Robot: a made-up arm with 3 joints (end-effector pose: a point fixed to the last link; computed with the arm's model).
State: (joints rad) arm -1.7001 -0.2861 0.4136
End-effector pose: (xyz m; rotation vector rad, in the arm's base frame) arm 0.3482 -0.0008 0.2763 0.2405 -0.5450 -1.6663
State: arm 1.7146 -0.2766 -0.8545
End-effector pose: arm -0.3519 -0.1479 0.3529 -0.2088 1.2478 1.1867
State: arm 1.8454 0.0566 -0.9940
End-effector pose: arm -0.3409 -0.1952 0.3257 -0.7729 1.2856 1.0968
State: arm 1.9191 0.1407 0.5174
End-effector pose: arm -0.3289 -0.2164 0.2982 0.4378 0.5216 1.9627
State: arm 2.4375 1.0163 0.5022
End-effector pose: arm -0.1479 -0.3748 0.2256 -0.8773 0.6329 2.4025
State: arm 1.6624 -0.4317 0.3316
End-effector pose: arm -0.3543 -0.1211 0.3537 0.9161 0.3351 1.5323
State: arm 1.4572 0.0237 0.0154
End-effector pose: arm -0.3803 -0.0573 0.3325 0.2674 0.7667 1.3070
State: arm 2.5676 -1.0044 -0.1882
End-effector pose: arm -0.1212 -0.3526 0.3472 0.9202 0.9601 2.1948
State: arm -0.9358 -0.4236 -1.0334
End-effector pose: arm 0.2325 0.2445 0.3392 1.2207 0.7903 -1.2723
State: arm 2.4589 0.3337 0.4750
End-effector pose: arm -0.1784 -0.3550 0.2563 -0.0073 0.6189 2.5006
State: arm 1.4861 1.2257 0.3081
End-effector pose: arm -0.3823 -0.1382 0.2761 -0.7460 1.1192 1.4066
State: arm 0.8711 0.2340 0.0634
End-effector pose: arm -0.3461 0.1480 0.3346 0.2968 0.8127 0.7574
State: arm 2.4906 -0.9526 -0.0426
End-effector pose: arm -0.1500 -0.3416 0.3477 1.0482 0.8320 2.1371
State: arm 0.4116 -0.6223 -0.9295
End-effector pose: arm -0.2136 0.2608 0.4019 0.7600 1.0238 0.0214
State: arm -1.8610 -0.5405 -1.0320
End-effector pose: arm 0.3467 -0.0516 0.3056 1.4477 0.0473 -2.0711
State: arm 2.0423 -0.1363 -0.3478
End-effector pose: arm -0.2984 -0.2518 0.3202 -0.1025 0.9520 1.7173
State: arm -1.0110 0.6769 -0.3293
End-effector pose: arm 0.2339 0.2706 0.2657 0.8767 1.3097 -1.1323
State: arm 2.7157 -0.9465 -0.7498
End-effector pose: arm -0.0694 -0.3687 0.3416 0.0713 1.2484 2.2623
